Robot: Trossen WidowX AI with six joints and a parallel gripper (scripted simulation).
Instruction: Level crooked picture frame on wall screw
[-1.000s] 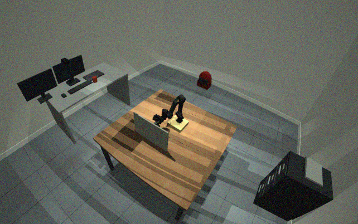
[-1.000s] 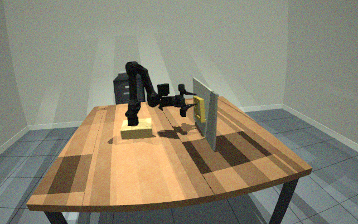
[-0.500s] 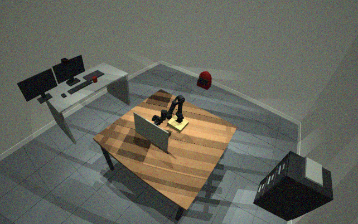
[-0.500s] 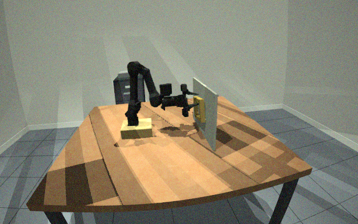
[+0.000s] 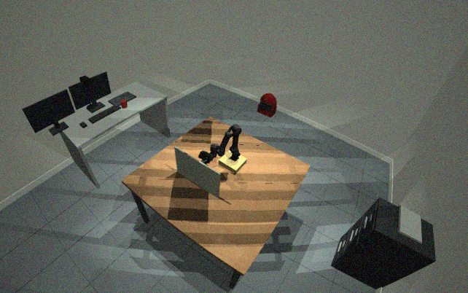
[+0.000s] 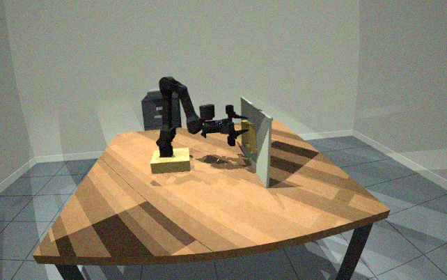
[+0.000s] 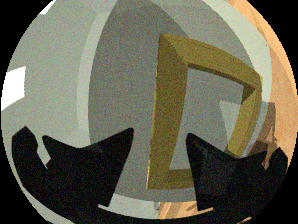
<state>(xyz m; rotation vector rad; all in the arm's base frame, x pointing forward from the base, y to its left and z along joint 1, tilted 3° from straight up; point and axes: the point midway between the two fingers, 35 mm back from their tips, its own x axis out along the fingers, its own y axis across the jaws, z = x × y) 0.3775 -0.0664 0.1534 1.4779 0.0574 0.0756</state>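
My gripper tip is 1 cm short of the yellow picture frame, 1 cm to the left of it and 5 cm above it. Round my gripper tip: grey wall panel: 2 cm ahead, 1 cm to the right, 6 cm below.
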